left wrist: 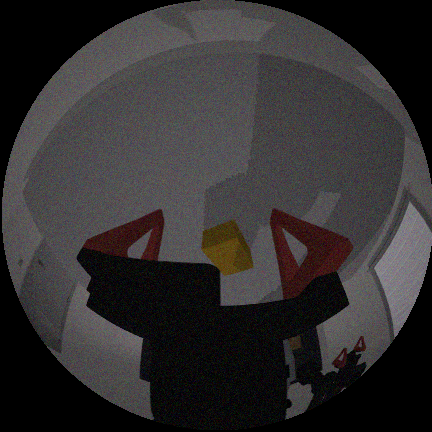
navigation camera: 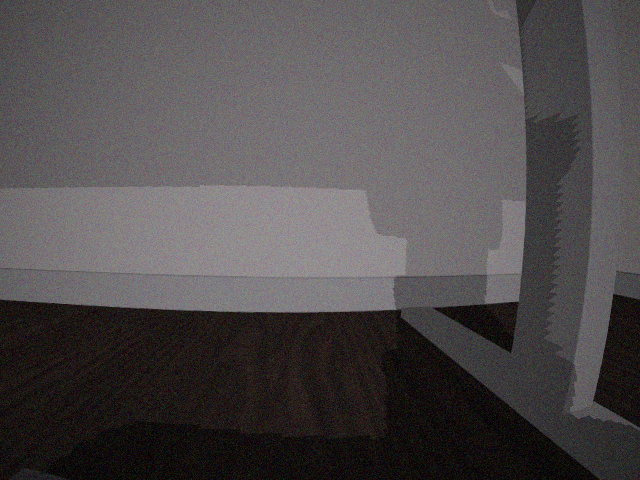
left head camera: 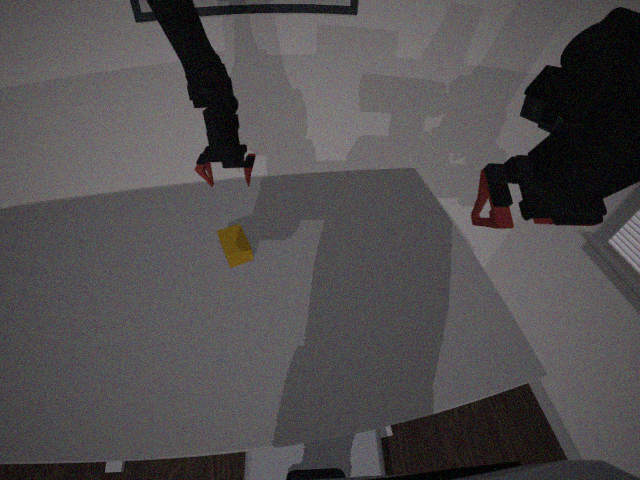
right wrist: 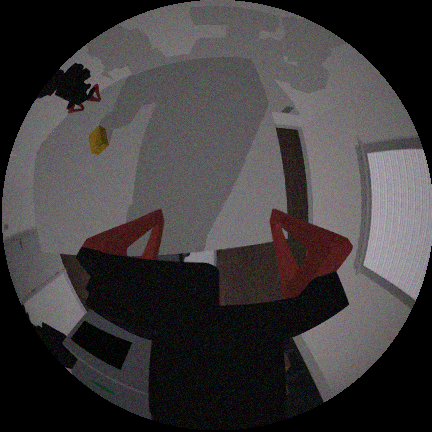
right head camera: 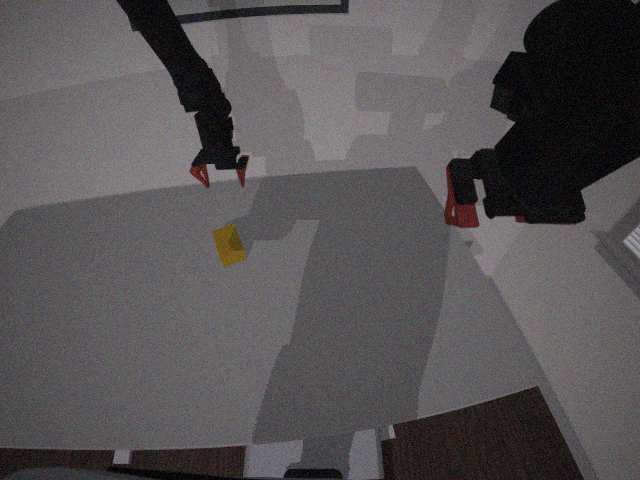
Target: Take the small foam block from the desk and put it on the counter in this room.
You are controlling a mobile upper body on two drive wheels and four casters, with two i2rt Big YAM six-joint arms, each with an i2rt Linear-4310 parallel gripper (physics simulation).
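Frame: origin at the left arm's base, x ahead, y left, z up, level; metres.
Where they show: left gripper, fingertip midpoint: (left wrist: pixel 216 214) (left head camera: pixel 230 185) (right wrist: pixel 91 104) (right head camera: pixel 225 186); right gripper, fingertip midpoint: (left wrist: pixel 353 341) (left head camera: pixel 504 219) (right wrist: pixel 216 214) (right head camera: pixel 482 218); right arm's base at its link origin: (left wrist: pixel 310 375).
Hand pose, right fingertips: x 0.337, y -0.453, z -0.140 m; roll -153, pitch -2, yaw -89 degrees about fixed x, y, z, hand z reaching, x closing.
Each offset is from my right fingertips to the top centre of the thing. "pt": to the spot under its first point. Level surfaces: height alone.
The small yellow foam block @[dy +0.428, dx +0.228, dz -0.275 m] (left head camera: pixel 235 245) (right head camera: pixel 229 245) (left wrist: pixel 227 249) (right wrist: pixel 98 140) lies on the grey desk @[dz -0.320 m] (left head camera: pixel 155 335) (right head camera: pixel 144 335) (left wrist: pixel 150 125) (right wrist: pixel 185 150), towards its far edge. My left gripper (left head camera: pixel 230 184) (right head camera: pixel 225 186) (left wrist: pixel 216 214) is open and empty. It hangs above the desk's far side, and in the left wrist view the block shows between and below its fingertips. My right gripper (right wrist: pixel 216 214) is open and empty, at the right of both head views, high near the desk's right edge. A counter cannot be made out in these views.
A wall stands behind the desk. A window with blinds @[pt dy -1.000, dx -0.026, dz -0.184 m] (right wrist: pixel 395 215) (left wrist: pixel 407 260) is at the right. A desk leg @[pt dy -0.033, dx +0.232, dz -1.019 m] (navigation camera: pixel 553 206) stands on the dark wooden floor @[dz -1.270 m] (navigation camera: pixel 232 366) at the right of the navigation view. A dark frame (left head camera: pixel 279 8) hangs on the wall.
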